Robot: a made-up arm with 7 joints.
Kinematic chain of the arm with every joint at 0, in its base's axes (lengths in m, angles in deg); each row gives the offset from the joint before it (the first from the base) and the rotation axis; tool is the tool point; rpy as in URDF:
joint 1: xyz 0 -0.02 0.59 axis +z
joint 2: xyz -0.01 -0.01 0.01 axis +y
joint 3: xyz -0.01 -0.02 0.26 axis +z
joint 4: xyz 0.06 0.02 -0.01 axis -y
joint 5: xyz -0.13 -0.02 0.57 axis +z
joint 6: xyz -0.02 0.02 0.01 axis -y
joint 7: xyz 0.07 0.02 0 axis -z
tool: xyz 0.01 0.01 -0.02 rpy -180 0 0
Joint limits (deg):
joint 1: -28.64..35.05
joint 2: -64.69..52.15
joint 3: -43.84..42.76
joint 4: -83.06..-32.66
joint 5: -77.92..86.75
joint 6: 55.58..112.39
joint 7: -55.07..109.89
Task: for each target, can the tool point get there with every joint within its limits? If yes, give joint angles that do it. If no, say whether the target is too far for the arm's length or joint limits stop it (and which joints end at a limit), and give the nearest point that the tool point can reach.
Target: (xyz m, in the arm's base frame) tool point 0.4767 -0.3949 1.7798
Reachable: no: too far | nearest point 0.3384 -0.2861 1.4439 | short by 0.379 m
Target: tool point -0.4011 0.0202 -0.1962
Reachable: no: joint limits stop it (at a limit: joint 1, joint 2, joint 4, joint 6) | nearest point 0.3324 0.6219 0.3979 | short by 1.119 m
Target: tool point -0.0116 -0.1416 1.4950
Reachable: yes | joints 21.54 -38.16 -13.55 -53.55 -53.83 106.71 21.17
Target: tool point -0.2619 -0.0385 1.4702
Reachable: yes | joints 26.02 -50.50 11.31 -60.20 45.43 102.50 7.72
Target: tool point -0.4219 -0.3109 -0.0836
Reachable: no: joint limits stop it (at a limit: joint 1, joint 2, joint 3, joint 4, joint 6) | nearest point 0.2788 -0.7412 0.4627 | short by 0.987 m
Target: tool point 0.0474 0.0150 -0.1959
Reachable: no: joint limits stop it (at a limit: joint 1, joint 2, joint 4, joint 6) | nearest point 0.5779 0.3869 0.3128 | short by 0.824 m
